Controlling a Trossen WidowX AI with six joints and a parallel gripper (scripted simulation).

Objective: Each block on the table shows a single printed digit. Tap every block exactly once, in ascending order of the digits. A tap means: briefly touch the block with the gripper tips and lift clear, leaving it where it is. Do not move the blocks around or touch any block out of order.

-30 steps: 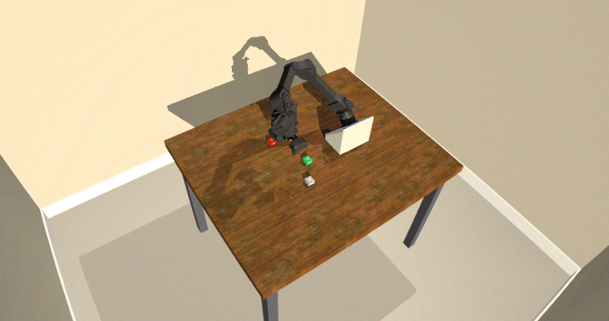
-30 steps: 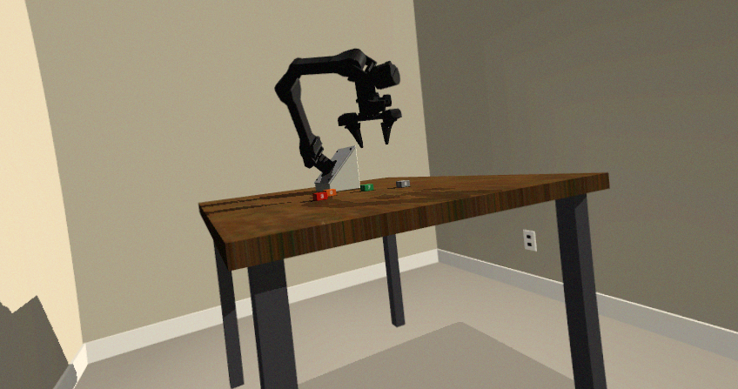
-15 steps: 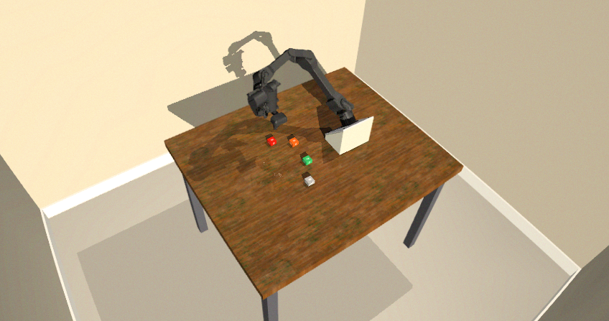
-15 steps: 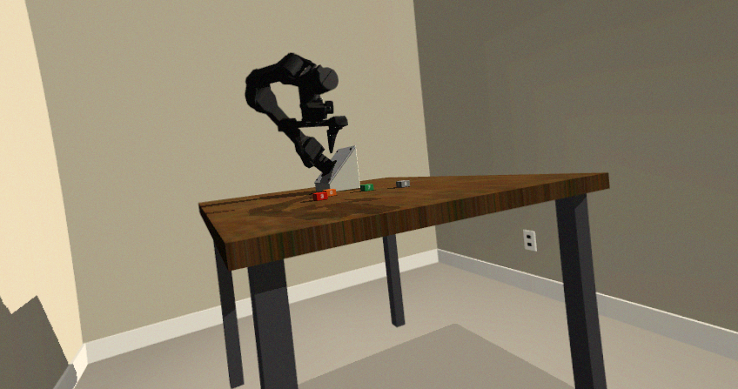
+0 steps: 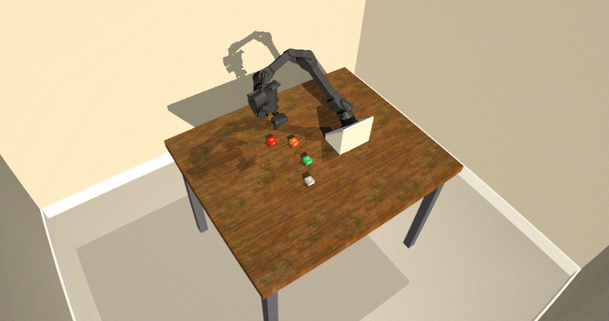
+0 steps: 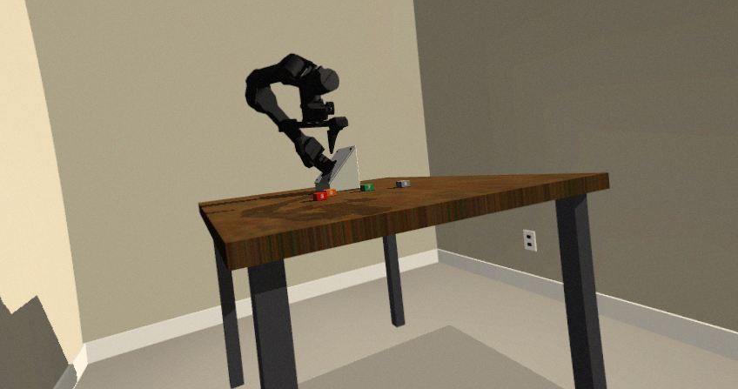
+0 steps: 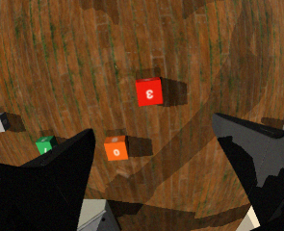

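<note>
The orange block lies 12 cm below my gripper tip, 8 cm behind it and 7 cm to the left of it. From my gripper tip the other things lie so: white block: 28 cm to the left, 12 cm below, 2 cm ahead; then green block: 19 cm to the left, 12 cm below, 5 cm behind; then red block: 12 cm below, 1 cm behind.
</note>
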